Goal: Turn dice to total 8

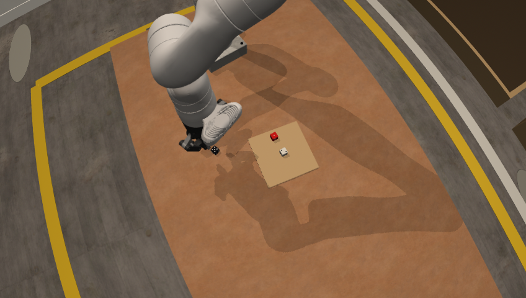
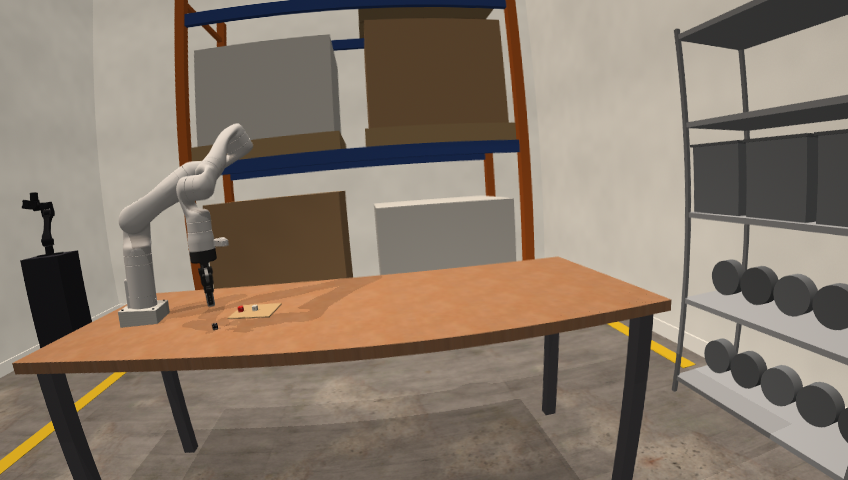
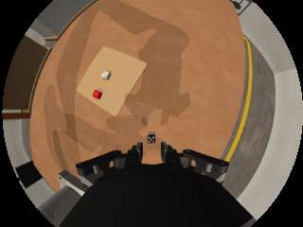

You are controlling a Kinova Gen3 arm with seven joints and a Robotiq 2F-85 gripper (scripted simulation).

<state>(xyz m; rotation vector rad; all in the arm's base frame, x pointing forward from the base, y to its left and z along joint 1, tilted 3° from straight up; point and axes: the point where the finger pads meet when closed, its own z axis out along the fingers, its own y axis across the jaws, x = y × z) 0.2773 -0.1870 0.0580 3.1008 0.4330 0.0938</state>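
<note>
The black die lies 80 mm below my hand. Round my hand: red die: 140 mm to the left, 80 mm below, 60 mm ahead; tan mat: 140 mm to the left, 110 mm ahead, 90 mm below; white die: 140 mm to the left, 110 mm ahead, 80 mm below.
</note>
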